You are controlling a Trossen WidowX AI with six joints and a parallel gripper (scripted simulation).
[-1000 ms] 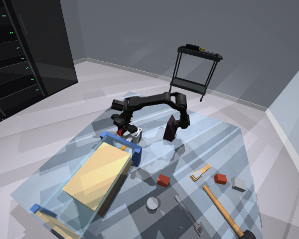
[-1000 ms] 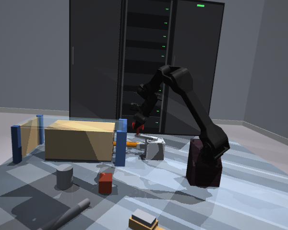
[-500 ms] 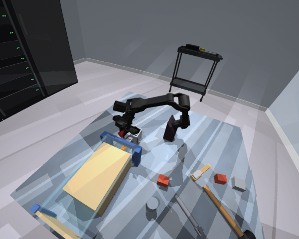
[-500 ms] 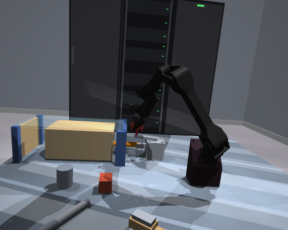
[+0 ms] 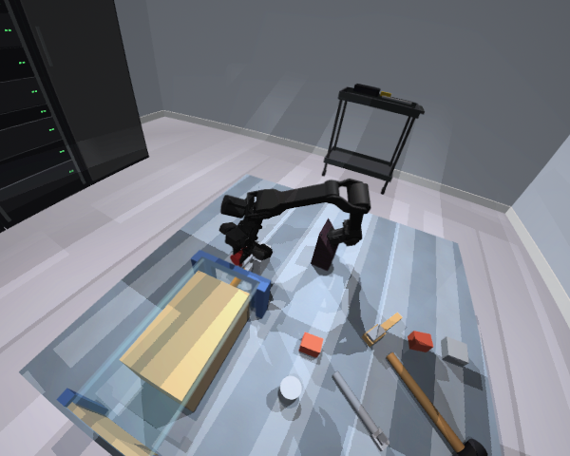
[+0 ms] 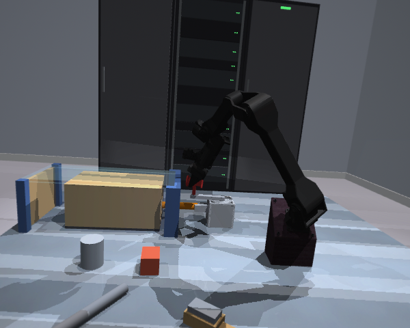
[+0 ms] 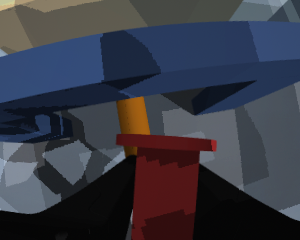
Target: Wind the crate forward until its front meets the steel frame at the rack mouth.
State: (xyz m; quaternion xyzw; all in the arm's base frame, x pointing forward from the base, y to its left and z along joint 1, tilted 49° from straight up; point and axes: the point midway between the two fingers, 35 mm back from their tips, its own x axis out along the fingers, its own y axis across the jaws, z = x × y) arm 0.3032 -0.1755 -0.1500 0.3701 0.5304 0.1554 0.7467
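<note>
Right now the crank handle is 5 cm behind my gripper tip and 3 cm below it. From my gripper tip the other things lie so: red knob 2 cm behind; grey winch 13 cm behind, 10 cm below, 1 cm to the right; frame 4 cm ahead, 3 cm below, 1 cm to the left.
</note>
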